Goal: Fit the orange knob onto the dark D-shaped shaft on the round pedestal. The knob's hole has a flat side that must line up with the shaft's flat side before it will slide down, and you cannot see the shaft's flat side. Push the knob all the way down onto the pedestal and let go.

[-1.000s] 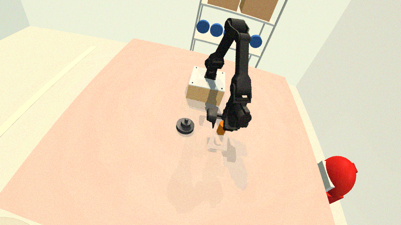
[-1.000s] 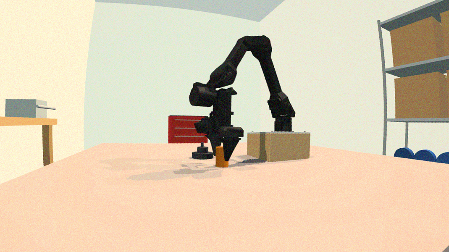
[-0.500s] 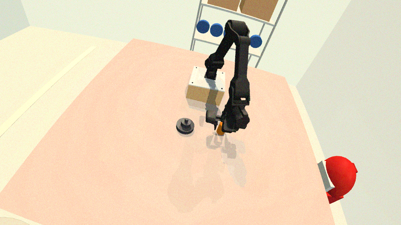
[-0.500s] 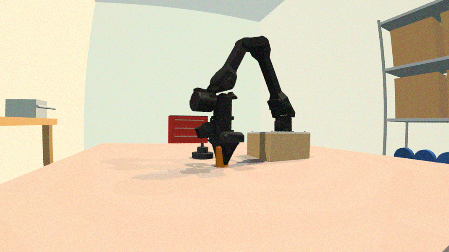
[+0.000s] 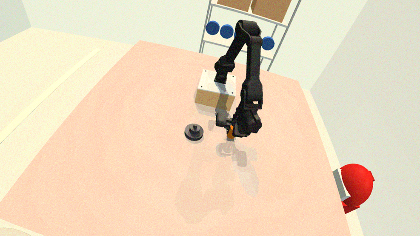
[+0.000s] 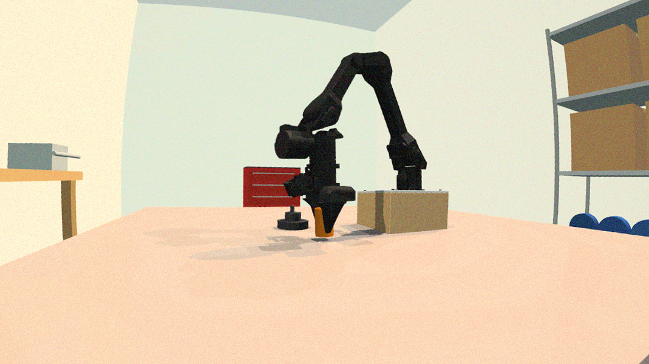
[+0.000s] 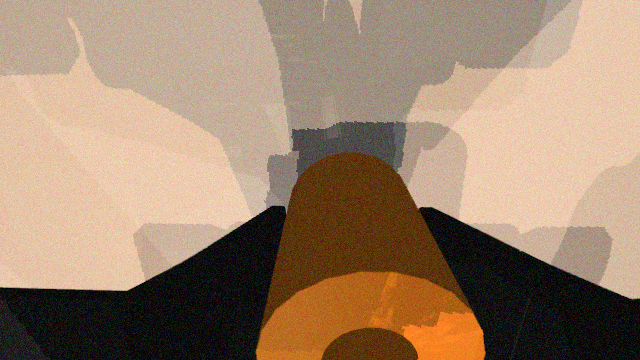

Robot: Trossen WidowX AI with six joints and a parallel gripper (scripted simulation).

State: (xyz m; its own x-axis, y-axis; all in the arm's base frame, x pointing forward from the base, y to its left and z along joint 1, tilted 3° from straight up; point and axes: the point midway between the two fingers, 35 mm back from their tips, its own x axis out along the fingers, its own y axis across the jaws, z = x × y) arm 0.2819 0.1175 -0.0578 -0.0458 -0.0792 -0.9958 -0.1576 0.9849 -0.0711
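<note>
My gripper tip is now 170 mm to the left of the dark round pedestal, 40 mm short of it and 10 mm below it. Also, from my gripper tip: orange knob 20 mm above.
</note>
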